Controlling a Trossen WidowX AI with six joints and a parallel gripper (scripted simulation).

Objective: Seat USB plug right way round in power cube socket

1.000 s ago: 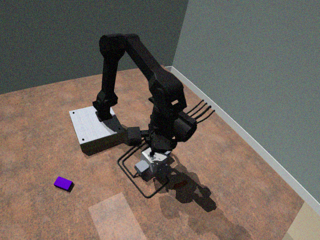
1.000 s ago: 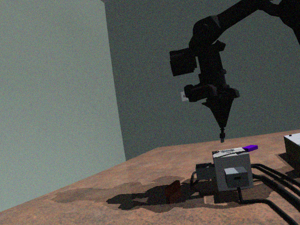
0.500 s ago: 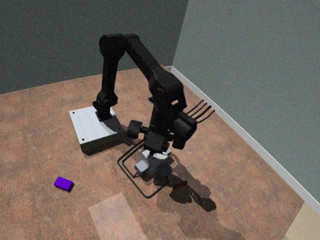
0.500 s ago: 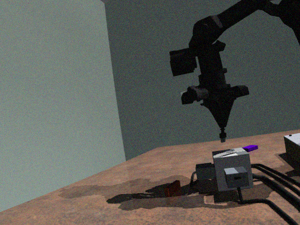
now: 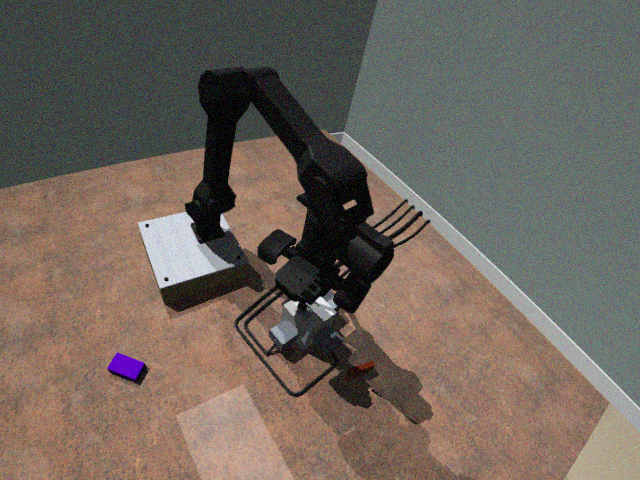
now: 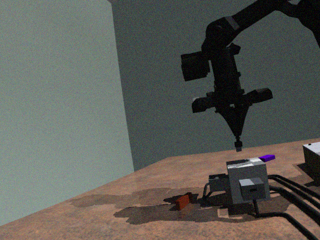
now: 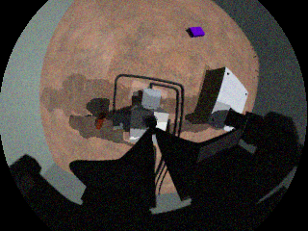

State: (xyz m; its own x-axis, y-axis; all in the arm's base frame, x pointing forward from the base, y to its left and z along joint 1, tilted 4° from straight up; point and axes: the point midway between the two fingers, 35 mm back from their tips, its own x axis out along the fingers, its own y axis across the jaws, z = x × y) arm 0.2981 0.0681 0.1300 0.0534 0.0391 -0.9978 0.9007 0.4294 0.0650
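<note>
My gripper tip is now 20 mm above the dark USB plug. Round my gripper tip: orange block 130 mm ahead, 70 mm to the left, 130 mm below; then purple block 80 mm behind, 320 mm to the right, 130 mm below.
</note>
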